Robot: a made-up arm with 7 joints. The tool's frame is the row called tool. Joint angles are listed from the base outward.
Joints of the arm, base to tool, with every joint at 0 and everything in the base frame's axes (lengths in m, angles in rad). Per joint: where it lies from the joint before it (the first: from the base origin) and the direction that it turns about. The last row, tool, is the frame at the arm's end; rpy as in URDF.
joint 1: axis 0.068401 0.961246 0.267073 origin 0 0 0
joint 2: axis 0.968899 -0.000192 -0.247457 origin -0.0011 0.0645 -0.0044
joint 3: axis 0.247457 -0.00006 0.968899 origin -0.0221 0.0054 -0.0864
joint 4: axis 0.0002 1 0.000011 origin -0.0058 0 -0.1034
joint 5: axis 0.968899 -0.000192 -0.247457 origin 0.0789 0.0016 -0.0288
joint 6: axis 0.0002 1 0.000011 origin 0.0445 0 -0.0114
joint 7: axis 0.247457 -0.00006 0.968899 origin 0.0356 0 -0.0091
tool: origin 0 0 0 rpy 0 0.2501 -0.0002
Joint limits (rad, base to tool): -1.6..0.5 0..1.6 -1.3..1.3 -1.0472..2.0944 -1.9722..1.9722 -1.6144..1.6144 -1.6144..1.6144
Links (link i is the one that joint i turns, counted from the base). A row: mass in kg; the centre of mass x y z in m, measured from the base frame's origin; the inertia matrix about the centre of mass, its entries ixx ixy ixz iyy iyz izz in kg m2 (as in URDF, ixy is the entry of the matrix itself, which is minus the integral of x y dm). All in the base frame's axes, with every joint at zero. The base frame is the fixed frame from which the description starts. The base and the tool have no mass.
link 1: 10.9; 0.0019 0.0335 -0.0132; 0.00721 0.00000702 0 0.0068 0.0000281 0.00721
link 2: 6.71; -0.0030 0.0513 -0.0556; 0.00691 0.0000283 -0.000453 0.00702 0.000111 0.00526
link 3: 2.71; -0.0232 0.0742 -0.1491; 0.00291 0 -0.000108 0.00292 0 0.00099
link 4: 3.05; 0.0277 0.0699 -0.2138; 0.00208 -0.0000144 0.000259 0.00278 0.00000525 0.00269
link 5: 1.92; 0.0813 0.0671 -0.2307; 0.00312 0 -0.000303 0.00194 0 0.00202
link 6: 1.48; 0.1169 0.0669 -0.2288; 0.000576 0 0 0.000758 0 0.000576
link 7: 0.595; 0.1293 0.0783 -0.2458; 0.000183 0 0.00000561 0.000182 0 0.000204
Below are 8 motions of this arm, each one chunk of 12 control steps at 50 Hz.
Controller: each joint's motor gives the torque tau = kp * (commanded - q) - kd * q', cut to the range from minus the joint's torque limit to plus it. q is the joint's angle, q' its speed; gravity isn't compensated. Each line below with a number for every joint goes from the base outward.
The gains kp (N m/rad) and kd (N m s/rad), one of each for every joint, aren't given. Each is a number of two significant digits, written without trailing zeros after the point. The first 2 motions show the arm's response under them.
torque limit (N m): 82 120 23 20 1.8 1.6 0.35
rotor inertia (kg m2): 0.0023 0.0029 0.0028 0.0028 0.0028 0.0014 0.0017
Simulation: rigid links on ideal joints. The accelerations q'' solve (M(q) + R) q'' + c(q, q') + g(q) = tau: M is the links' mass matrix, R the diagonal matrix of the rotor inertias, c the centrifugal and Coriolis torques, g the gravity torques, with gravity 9.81 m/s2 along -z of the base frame. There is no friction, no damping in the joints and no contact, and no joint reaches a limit. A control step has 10 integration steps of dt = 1/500 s. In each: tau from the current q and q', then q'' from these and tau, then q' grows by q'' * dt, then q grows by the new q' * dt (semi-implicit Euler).
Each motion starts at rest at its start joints. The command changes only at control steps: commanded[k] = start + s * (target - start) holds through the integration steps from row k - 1 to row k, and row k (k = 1, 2, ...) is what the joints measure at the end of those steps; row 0 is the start. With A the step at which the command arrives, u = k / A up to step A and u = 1 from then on. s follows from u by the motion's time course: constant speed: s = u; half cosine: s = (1 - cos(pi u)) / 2; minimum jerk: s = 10 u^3 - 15 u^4 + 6 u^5; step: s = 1 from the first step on.
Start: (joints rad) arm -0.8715 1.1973 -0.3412 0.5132 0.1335 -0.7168 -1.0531
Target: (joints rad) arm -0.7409 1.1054 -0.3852 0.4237 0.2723 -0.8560 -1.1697
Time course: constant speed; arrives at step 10
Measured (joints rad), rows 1 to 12:
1: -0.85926 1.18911 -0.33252 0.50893 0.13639 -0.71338 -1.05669
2: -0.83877 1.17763 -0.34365 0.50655 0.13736 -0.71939 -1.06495
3: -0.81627 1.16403 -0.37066 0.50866 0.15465 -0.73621 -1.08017
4: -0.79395 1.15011 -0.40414 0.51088 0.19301 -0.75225 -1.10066
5: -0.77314 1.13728 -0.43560 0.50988 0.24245 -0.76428 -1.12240
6: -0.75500 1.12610 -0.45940 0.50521 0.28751 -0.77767 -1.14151
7: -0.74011 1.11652 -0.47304 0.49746 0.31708 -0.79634 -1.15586
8: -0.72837 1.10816 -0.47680 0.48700 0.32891 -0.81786 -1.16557
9: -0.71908 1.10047 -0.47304 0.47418 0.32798 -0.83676 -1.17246
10: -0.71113 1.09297 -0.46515 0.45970 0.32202 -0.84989 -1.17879
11: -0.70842 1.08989 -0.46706 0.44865 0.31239 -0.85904 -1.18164
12: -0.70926 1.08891 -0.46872 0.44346 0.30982 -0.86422 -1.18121
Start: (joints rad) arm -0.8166 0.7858 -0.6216 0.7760 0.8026 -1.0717 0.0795
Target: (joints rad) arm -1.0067 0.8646 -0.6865 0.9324 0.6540 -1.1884 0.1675
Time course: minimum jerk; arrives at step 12
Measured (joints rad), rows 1 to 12:
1: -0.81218 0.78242 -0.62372 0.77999 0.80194 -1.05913 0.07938
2: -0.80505 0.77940 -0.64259 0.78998 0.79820 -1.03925 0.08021
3: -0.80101 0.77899 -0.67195 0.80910 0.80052 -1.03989 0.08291
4: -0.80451 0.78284 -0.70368 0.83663 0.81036 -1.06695 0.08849
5: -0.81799 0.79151 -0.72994 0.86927 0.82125 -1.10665 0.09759
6: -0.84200 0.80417 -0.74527 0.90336 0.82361 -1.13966 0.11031
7: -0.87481 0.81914 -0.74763 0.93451 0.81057 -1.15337 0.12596
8: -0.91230 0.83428 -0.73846 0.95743 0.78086 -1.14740 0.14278
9: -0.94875 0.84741 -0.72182 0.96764 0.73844 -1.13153 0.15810
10: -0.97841 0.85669 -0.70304 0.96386 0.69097 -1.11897 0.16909
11: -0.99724 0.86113 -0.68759 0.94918 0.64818 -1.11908 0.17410
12: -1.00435 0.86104 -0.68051 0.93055 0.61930 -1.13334 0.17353
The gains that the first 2 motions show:
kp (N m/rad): 640 1300 110 84 13 7.4 4.8
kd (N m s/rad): 8.5 20 2.4 1.2 0.2 0.083 0.054
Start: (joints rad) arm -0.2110 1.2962 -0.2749 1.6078 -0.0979 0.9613 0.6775
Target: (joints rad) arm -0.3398 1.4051 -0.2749 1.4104 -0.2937 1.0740 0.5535
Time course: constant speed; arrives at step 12
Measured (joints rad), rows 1 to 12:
1: -0.21328 1.29306 -0.27895 1.60370 -0.10639 0.96950 0.67355
2: -0.21912 1.29087 -0.28341 1.58776 -0.13037 0.98936 0.66511
3: -0.23002 1.29499 -0.28599 1.56224 -0.16401 1.00643 0.65424
4: -0.24459 1.30474 -0.28643 1.53160 -0.19531 1.00862 0.64213
5: -0.26001 1.31682 -0.28570 1.50011 -0.21678 0.99648 0.62985
6: -0.27404 1.32840 -0.28520 1.47156 -0.22907 0.98089 0.61853
7: -0.28583 1.33835 -0.28584 1.44867 -0.23786 0.97455 0.60865
8: -0.29564 1.34697 -0.28759 1.43250 -0.24859 0.98399 0.59959
9: -0.30420 1.35514 -0.28972 1.42237 -0.26336 1.00703 0.59019
10: -0.31235 1.36362 -0.29148 1.41616 -0.28099 1.03613 0.57964
11: -0.32074 1.37271 -0.29254 1.41094 -0.29894 1.06346 0.56799
12: -0.32980 1.38226 -0.29302 1.40386 -0.31537 1.08430 0.55595

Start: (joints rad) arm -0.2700 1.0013 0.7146 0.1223 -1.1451 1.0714 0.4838
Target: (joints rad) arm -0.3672 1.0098 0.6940 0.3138 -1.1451 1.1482 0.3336
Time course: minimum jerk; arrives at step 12
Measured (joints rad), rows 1 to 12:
1: -0.26790 0.99630 0.71033 0.12668 -1.14470 1.06736 0.48354
2: -0.26456 0.99091 0.69462 0.14571 -1.14499 1.07801 0.48048
3: -0.26607 0.98703 0.67520 0.17884 -1.14106 1.11787 0.47042
4: -0.27334 0.98474 0.65758 0.21968 -1.13196 1.16847 0.45199
5: -0.28469 0.98385 0.64472 0.26092 -1.12090 1.20533 0.42745
6: -0.29854 0.98427 0.63784 0.29775 -1.11233 1.21893 0.40080
7: -0.31374 0.98588 0.63655 0.32789 -1.10912 1.21492 0.37553
8: -0.32872 0.98828 0.63925 0.35014 -1.11142 1.20403 0.35390
9: -0.34153 0.99085 0.64374 0.36391 -1.11733 1.19406 0.33734
10: -0.35051 0.99298 0.64810 0.36969 -1.12428 1.18803 0.32687
11: -0.35504 0.99429 0.65117 0.36941 -1.13002 1.18593 0.32278
12: -0.35588 0.99474 0.65266 0.36632 -1.13325 1.18713 0.32391

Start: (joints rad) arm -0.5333 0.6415 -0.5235 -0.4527 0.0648 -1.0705 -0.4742
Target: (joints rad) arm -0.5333 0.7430 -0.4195 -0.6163 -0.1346 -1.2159 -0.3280
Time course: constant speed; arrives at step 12
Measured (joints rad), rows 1 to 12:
1: -0.52880 0.64416 -0.52944 -0.44538 0.06400 -1.07520 -0.46914
2: -0.51918 0.65057 -0.54087 -0.43126 0.06272 -1.08632 -0.45523
3: -0.50923 0.65856 -0.55057 -0.41973 0.06053 -1.10189 -0.43617
4: -0.50286 0.66690 -0.55512 -0.41744 0.05513 -1.11959 -0.41799
5: -0.50146 0.67518 -0.55284 -0.42730 0.04409 -1.13633 -0.40417
6: -0.50421 0.68346 -0.54339 -0.44801 0.02609 -1.15016 -0.39425
7: -0.50912 0.69194 -0.52806 -0.47516 0.00170 -1.16167 -0.38549
8: -0.51399 0.70071 -0.50963 -0.50326 -0.02639 -1.17345 -0.37544
9: -0.51719 0.70966 -0.49149 -0.52785 -0.05425 -1.18801 -0.36336
10: -0.51811 0.71852 -0.47652 -0.54671 -0.07826 -1.20577 -0.34994
11: -0.51716 0.72709 -0.46614 -0.56003 -0.09661 -1.22467 -0.33632
12: -0.51528 0.73529 -0.45991 -0.56970 -0.10984 -1.24177 -0.32318

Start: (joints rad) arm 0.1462 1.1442 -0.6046 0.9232 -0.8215 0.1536 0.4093
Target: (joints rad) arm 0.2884 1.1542 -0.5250 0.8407 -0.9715 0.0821 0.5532
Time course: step
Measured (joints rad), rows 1 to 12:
1: 0.21460 1.15030 -0.52449 0.81902 -0.85965 0.13642 0.44149
2: 0.26746 1.14766 -0.52048 0.76732 -0.96434 0.00447 0.52657
3: 0.28661 1.13682 -0.55189 0.77894 -1.02184 -0.04021 0.59244
4: 0.29292 1.13069 -0.57838 0.79988 -1.01253 0.06407 0.60006
5: 0.29465 1.13035 -0.59037 0.81489 -0.97210 0.19932 0.56810
6: 0.29393 1.13279 -0.58994 0.82624 -0.94048 0.25107 0.53698
7: 0.29126 1.13613 -0.58055 0.83373 -0.93369 0.20836 0.52901
8: 0.28653 1.13937 -0.56621 0.83390 -0.94585 0.13056 0.53912
9: 0.28026 1.14179 -0.55129 0.82565 -0.96366 0.07367 0.55177
10: 0.27393 1.14292 -0.53972 0.81202 -0.97695 0.05451 0.55693
11: 0.26936 1.14270 -0.53389 0.79779 -0.98180 0.05992 0.55435
12: 0.26768 1.14151 -0.53405 0.78722 -0.97939 0.07109 0.54940

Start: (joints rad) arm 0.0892 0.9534 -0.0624 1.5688 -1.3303 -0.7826 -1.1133
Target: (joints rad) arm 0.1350 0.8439 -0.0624 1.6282 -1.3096 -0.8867 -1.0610
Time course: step
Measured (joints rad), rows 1 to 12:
1: 0.09722 0.91200 -0.03782 1.56289 -1.33789 -0.89097 -1.09736
2: 0.11066 0.84588 -0.05858 1.56348 -1.34556 -0.97075 -1.06546
3: 0.12341 0.80221 -0.08572 1.57369 -1.29495 -0.89382 -1.04265
4: 0.13238 0.79342 -0.09813 1.58602 -1.21765 -0.73391 -1.04685
5: 0.13477 0.80680 -0.09431 1.60090 -1.17023 -0.60554 -1.06910
6: 0.13272 0.82438 -0.08388 1.61383 -1.18935 -0.56723 -1.08397
7: 0.12998 0.83478 -0.07298 1.61829 -1.25972 -0.65655 -1.08023
8: 0.12756 0.83723 -0.06654 1.61352 -1.32595 -0.82448 -1.06630
9: 0.12465 0.83573 -0.06493 1.60513 -1.35111 -0.94574 -1.05418
10: 0.12189 0.83299 -0.06689 1.59623 -1.33509 -0.96346 -1.05084
11: 0.12001 0.83048 -0.07067 1.58738 -1.29890 -0.89999 -1.05729
12: 0.11885 0.82864 -0.07435 1.58039 -1.26564 -0.81680 -1.06821

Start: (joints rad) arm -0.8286 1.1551 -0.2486 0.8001 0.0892 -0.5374 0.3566
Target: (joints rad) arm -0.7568 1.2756 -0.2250 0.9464 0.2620 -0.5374 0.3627
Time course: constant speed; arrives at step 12
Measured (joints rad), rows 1 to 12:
1: -0.81954 1.15615 -0.25549 0.79687 0.08920 -0.53480 0.35656
2: -0.80462 1.15895 -0.27490 0.80546 0.10122 -0.54447 0.35788
3: -0.78917 1.16366 -0.29590 0.82901 0.13493 -0.55631 0.36020
4: -0.77494 1.17088 -0.31098 0.86066 0.18065 -0.55363 0.36206
5: -0.76329 1.18049 -0.31700 0.89383 0.22210 -0.53562 0.36268
6: -0.75504 1.19189 -0.31408 0.92342 0.24799 -0.51237 0.36260
7: -0.75005 1.20425 -0.30461 0.94553 0.25663 -0.49440 0.36286
8: -0.74747 1.21667 -0.29218 0.95825 0.25403 -0.48749 0.36385
9: -0.74607 1.22842 -0.28035 0.96226 0.24900 -0.49252 0.36508
10: -0.74466 1.23912 -0.27153 0.96050 0.24861 -0.50674 0.36580
11: -0.74227 1.24883 -0.26661 0.95718 0.25601 -0.52523 0.36567
12: -0.73840 1.25788 -0.26514 0.95640 0.27063 -0.54234 0.36499

